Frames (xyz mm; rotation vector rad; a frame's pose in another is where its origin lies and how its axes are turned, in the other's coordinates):
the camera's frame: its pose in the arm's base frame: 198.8 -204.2 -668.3 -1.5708 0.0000 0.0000
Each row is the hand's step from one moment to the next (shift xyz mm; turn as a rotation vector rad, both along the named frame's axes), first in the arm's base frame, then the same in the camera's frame.
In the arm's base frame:
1: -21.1 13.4 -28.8 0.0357 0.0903 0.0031
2: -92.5 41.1 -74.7 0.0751 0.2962 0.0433
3: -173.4 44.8 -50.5 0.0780 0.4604 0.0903
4: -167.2 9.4 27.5 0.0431 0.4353 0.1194
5: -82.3 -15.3 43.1 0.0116 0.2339 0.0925
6: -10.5 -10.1 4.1 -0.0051 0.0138 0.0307
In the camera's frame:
1: -21.1 28.8 13.4 0.0357 -0.0031 0.0903
2: -92.5 74.7 41.1 0.0751 -0.0433 0.2962
3: -173.4 50.5 44.8 0.0780 -0.0903 0.4604
4: -167.2 -27.5 9.4 0.0431 -0.1194 0.4353
5: -82.3 -43.1 -15.3 0.0116 -0.0925 0.2339
6: -10.5 -4.1 -10.1 -0.0051 -0.0307 0.0138

